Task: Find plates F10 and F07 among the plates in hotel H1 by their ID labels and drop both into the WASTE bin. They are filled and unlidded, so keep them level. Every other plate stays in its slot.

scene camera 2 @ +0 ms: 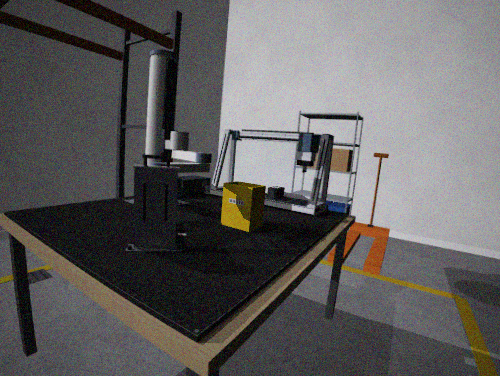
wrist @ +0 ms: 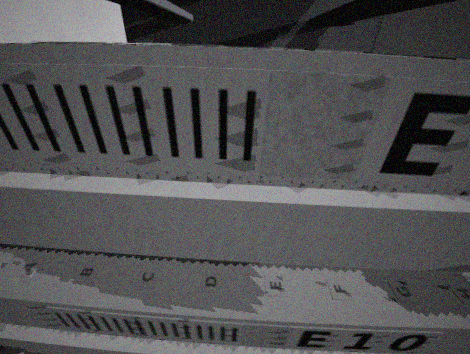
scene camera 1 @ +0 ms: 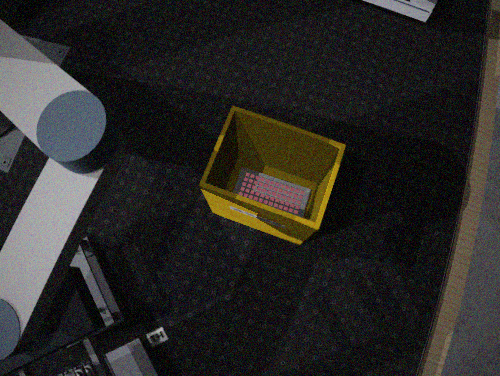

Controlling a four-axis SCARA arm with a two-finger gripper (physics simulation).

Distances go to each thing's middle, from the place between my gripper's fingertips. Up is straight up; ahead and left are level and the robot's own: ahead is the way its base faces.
Scene:
I see the hotel H1 [scene camera 2: 154,227] 40 mm to the right of my hand, 40 mm ahead of it and 30 mm below it.

